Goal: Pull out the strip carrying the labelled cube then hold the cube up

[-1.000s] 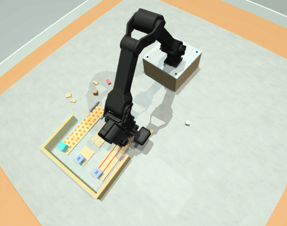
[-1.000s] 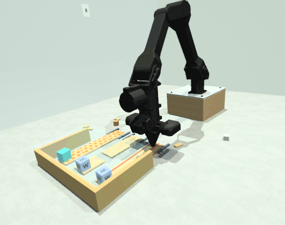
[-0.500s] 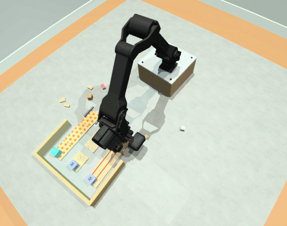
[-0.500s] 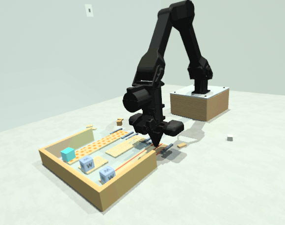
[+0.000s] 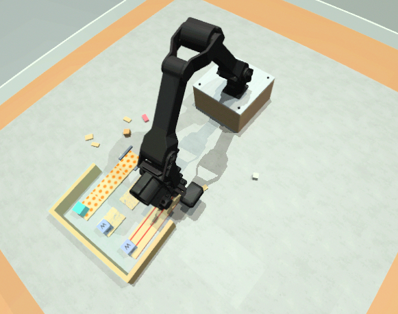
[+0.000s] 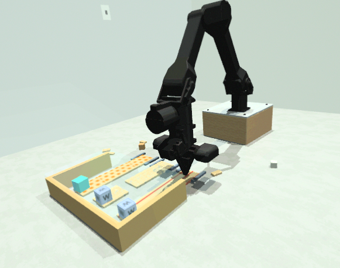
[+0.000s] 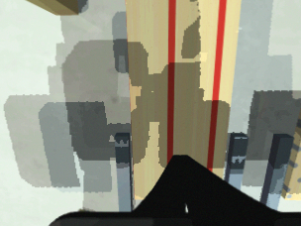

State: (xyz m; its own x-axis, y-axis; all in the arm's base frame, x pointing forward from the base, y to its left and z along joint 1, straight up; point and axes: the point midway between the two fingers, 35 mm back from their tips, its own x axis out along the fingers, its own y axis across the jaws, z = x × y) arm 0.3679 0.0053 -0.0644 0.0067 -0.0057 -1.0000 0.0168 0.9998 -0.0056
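Now: gripper tip 100 mm short of the striped strip. The rest, counted from my gripper tip: pink block 170 mm behind, 250 mm to the right; then tan chip 50 mm behind, 70 mm to the left.
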